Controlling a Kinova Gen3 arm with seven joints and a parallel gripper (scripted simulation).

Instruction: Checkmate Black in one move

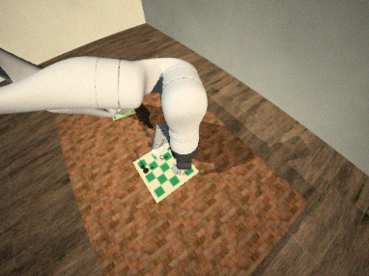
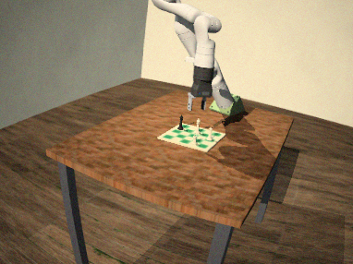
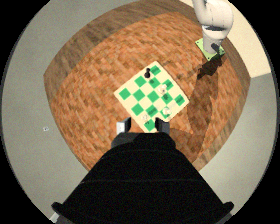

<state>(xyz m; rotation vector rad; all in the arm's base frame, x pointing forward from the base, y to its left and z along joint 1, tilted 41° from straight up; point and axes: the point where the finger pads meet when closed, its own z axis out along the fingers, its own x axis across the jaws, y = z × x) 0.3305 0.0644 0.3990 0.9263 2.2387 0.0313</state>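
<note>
Right now my hand is 8 cm past the chessboard, 2 cm to the left of it and 16 cm above it. From my hand the other things lie so: black piece: 13 cm behind, 9 cm to the right, 13 cm below.
</note>
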